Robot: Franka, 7 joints.
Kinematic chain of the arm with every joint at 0, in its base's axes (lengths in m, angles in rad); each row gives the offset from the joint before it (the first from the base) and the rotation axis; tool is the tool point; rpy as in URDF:
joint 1: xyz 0 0 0.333 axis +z
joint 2: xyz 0 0 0 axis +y
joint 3: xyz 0 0 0.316 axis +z
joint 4: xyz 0.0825 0 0 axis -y
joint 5: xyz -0.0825 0 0.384 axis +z
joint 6: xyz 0 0 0 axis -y
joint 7: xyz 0.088 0 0 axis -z
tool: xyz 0 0 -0.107 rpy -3.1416 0 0
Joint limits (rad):
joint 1: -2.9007..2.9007
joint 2: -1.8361..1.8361
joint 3: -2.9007..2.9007
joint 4: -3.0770..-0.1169
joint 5: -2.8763..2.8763
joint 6: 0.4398..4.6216
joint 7: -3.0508..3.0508
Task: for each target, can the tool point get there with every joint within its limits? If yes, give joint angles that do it. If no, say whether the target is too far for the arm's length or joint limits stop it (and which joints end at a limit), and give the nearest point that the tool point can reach.
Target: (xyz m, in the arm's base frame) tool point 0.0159 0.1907 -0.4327
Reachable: no: joint limits stop it (at a limit: joint 2) | nearest point 0.0169 0.2025 -0.3547 | short by 0.079 m
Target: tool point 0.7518 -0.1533 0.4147
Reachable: yes | joints 2.2539 -1.1207 -1.9353 -1.0775 0.0137 1.9560 -1.7098
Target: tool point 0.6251 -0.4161 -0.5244
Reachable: no: too far | nearest point 0.4828 -0.3213 -0.2703 | short by 0.306 m
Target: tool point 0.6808 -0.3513 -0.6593
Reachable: no: too far | nearest point 0.4892 -0.2524 -0.2887 | short by 0.429 m
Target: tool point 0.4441 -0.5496 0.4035
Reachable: yes | joints -0.6959 1.4648 -0.5075 -0.3617 1.0715 4.2611 0.2367
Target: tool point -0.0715 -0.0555 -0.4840
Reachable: no: joint limits stop it (at a limit: joint 2) | nearest point -0.1052 -0.0817 -0.3391 | short by 0.151 m
